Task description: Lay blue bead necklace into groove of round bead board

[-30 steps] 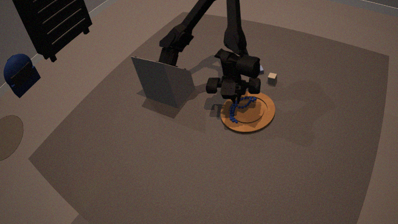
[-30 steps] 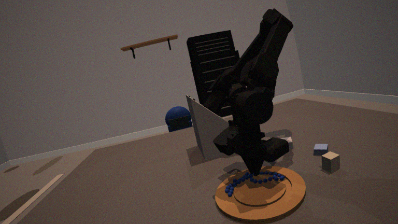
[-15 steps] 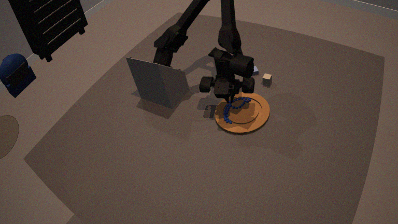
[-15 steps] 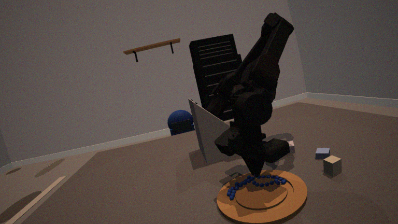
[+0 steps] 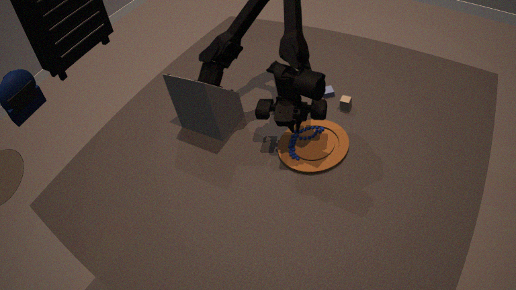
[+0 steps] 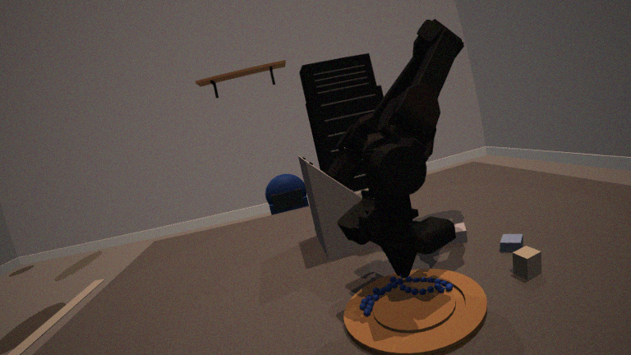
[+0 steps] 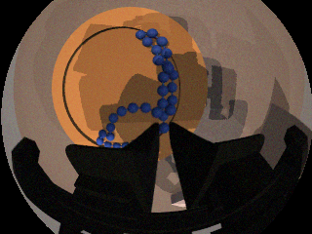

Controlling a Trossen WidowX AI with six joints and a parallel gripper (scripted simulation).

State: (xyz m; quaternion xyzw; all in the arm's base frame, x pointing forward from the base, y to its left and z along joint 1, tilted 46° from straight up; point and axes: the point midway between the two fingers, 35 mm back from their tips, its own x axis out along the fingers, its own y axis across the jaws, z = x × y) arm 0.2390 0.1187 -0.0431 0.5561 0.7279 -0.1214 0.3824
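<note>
Now: the tan cube 18 cm to the left of my gripper tip, 7 cm ahead of it and 1 cm below it. Round my gripper tip: white block: 15 cm to the left, 12 cm behind, 1 cm below; pale blue block: 21 cm to the left, 2 cm below, 2 cm behind.
</note>
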